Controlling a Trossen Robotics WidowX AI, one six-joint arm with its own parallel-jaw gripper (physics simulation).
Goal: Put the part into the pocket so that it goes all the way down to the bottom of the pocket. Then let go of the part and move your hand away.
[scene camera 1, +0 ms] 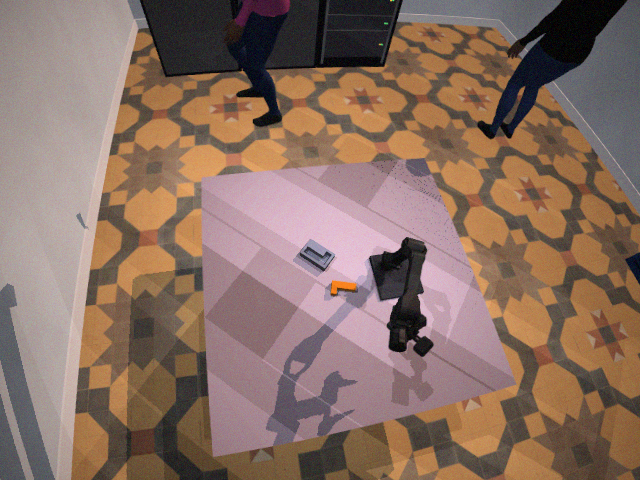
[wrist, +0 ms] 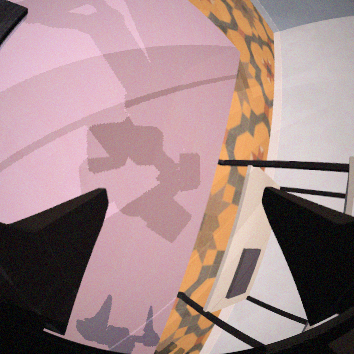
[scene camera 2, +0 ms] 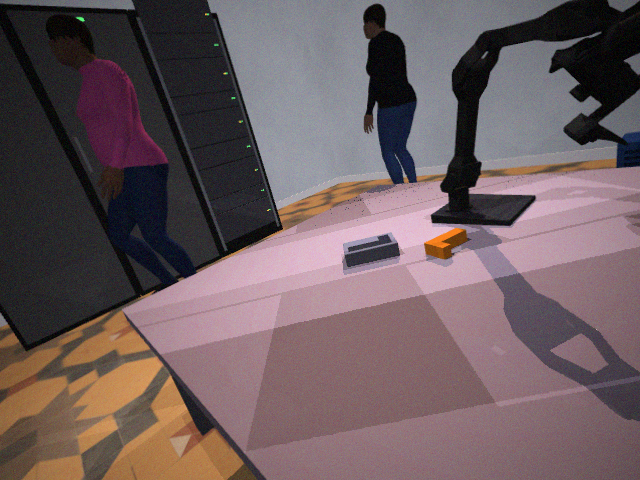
Scene:
my gripper: open, holds nothing
an orange L-shaped part (scene camera 2: 440,247): on the table

